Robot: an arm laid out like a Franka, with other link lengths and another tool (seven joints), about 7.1 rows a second.
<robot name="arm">
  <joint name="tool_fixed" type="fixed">
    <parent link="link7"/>
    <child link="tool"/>
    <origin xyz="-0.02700 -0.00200 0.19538" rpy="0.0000 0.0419 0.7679"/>
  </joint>
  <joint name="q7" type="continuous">
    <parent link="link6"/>
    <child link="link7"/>
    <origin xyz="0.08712 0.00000 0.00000" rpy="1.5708 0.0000 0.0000"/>
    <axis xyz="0 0 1"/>
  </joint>
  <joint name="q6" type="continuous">
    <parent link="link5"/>
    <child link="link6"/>
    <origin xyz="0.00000 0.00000 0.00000" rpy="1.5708 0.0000 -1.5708"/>
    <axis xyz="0 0 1"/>
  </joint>
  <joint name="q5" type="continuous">
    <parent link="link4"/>
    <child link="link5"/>
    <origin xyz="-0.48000 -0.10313 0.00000" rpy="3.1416 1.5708 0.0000"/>
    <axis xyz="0 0 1"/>
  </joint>
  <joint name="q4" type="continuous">
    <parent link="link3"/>
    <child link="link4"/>
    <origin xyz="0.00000 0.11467 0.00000" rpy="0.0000 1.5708 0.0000"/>
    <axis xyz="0 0 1"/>
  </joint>
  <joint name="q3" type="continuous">
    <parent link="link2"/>
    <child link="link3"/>
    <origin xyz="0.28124 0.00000 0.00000" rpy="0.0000 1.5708 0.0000"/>
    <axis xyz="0 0 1"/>
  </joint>
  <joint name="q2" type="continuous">
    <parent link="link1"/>
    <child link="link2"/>
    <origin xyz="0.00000 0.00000 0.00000" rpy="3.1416 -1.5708 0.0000"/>
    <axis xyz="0 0 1"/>
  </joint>
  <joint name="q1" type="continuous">
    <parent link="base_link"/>
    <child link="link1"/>
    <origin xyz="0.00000 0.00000 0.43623" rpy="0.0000 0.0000 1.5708"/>
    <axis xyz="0 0 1"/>
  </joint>
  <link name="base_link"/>
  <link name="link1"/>
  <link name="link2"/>
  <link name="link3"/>
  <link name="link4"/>
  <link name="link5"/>
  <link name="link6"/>
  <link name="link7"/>
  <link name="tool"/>
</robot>
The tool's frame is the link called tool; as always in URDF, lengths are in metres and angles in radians. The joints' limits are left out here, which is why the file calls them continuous.
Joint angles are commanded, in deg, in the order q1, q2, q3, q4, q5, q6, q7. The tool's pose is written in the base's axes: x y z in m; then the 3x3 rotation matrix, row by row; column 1 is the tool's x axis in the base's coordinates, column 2 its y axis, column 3 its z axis. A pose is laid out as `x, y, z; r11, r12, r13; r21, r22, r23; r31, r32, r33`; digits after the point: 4 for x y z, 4 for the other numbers.
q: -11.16 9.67 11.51 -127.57 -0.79 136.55 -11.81
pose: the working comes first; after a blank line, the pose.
Where each joint sits with the arm in this pose, in the base's axes (m; each line is computed from the numbers above, not from the rounded line before):
q1: 0.0000 0.0000 0.4362
q2: 0.0000 0.0000 0.4362
q3: 0.0463 -0.0091 0.7135
q4: 0.1594 -0.0081 0.6946
q5: 0.5620 0.0026 0.4137
q6: 0.5620 0.0026 0.4137
q7: 0.6491 0.0038 0.4130
the tool: 0.6206 0.0046 0.2178

0.6206, 0.0046, 0.2178; 0.8530, -0.5213, 0.0270; -0.5215, -0.8532, 0.0022; 0.0219, -0.0159, -0.9996
